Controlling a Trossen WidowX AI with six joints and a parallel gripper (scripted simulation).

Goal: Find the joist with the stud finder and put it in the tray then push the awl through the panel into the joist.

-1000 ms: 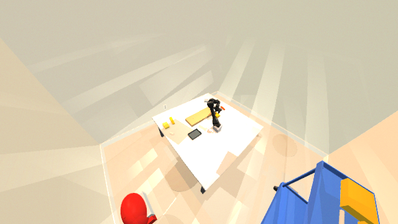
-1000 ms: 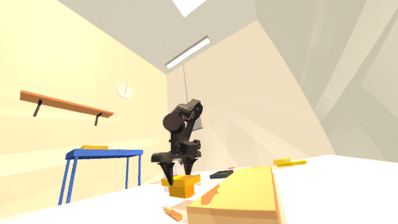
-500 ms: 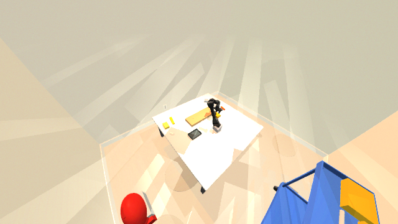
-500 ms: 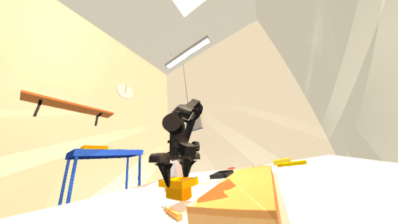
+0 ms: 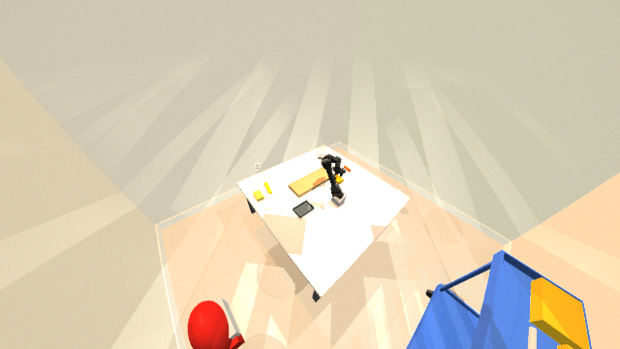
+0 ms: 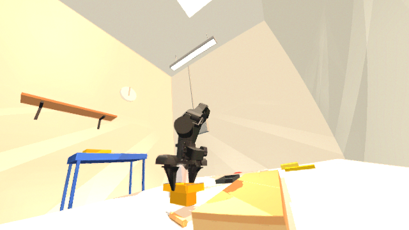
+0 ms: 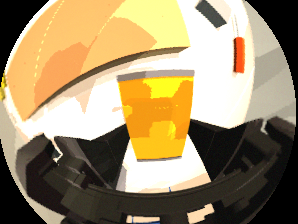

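My gripper tip is 2 cm short of the orange stud finder, 1 cm to the left of it and 3 cm above it. Also, from my gripper tip: awl 1 cm behind, 4 cm to the right, 6 cm below; dark tray 3 cm behind, 50 cm to the left, 5 cm below.
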